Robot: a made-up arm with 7 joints.
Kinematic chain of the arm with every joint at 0, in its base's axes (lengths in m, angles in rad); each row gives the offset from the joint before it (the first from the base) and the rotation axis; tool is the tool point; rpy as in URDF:
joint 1: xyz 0 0 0.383 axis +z
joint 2: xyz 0 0 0 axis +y
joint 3: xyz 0 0 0.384 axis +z
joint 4: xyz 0.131 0 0 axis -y
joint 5: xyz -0.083 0 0.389 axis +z
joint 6: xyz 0 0 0 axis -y
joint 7: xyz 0.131 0 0 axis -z
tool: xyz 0 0 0 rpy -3.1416 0 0
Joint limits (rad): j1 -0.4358..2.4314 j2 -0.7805..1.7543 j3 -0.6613..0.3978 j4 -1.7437..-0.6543 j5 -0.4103..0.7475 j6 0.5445..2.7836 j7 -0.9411..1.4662
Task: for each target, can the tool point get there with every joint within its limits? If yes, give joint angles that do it. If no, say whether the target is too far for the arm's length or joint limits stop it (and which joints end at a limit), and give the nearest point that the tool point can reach.
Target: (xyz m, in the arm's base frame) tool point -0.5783 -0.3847 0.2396
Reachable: no: joint limits stop it (at a limit: joint 1, joint 3, joint 4, joint 5, joint 6) | nearest point -0.5491 0.0826 0.0238 | short by 0.516 m
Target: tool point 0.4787 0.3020 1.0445
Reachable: yes | joints 0.5086 0.0915 0.0949 -1.2557 0.1511 2.6154 -0.1017
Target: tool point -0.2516 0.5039 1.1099
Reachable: yes | joints 1.8596 0.2240 0.2016 -0.8423 -0.2479 2.2322 -0.2457
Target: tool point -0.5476 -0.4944 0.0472
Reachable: no: joint limits stop it (at a limit: joint 1, joint 2, joint 3, joint 4, joint 5, joint 6) | nearest point -0.3508 -0.0879 -0.1707 | short by 0.501 m
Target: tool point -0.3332 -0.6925 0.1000
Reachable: no: joint limits stop it (at a limit: joint 1, joint 2, joint 3, joint 4, joint 5, joint 6) | nearest point 0.0193 -0.4393 -0.0904 | short by 0.474 m
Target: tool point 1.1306 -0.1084 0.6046
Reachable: no: too far | nearest point 0.9117 -0.0874 0.5617 | short by 0.224 m
